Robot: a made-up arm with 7 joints. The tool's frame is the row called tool.
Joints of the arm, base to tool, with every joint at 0 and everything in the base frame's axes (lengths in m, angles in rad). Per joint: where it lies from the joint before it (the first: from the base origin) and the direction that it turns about. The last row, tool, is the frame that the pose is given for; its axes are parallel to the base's.
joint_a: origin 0 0 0.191 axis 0 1 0
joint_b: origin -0.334 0.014 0.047 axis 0 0 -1
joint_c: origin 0.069 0.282 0.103 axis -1 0 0
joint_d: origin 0.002 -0.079 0.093 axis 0 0 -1
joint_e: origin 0.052 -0.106 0.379 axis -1 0 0
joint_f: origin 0.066 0.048 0.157 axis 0 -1 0
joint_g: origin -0.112 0.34 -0.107 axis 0 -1 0
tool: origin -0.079 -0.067 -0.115
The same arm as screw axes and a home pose.
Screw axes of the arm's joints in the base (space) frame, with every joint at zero. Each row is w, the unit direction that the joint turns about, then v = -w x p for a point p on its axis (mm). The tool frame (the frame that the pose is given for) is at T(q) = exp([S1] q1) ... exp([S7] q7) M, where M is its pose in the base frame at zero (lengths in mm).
S1 = (0, 1, 0, -191, 0, 0)
S2 = (0, 0, -1, -14, -334, 0)
S3 = (-1, 0, 0, 0, -341, 296)
S4 = (0, 0, -1, -217, -263, 0)
S5 = (-1, 0, 0, 0, -813, 111)
S6 = (0, -1, 0, 970, 0, 145)
S7 = (0, -1, 0, 863, 0, 257)
M =
1 0 0 -336
0 1 0 432
0 0 1 748
0 0 0 1

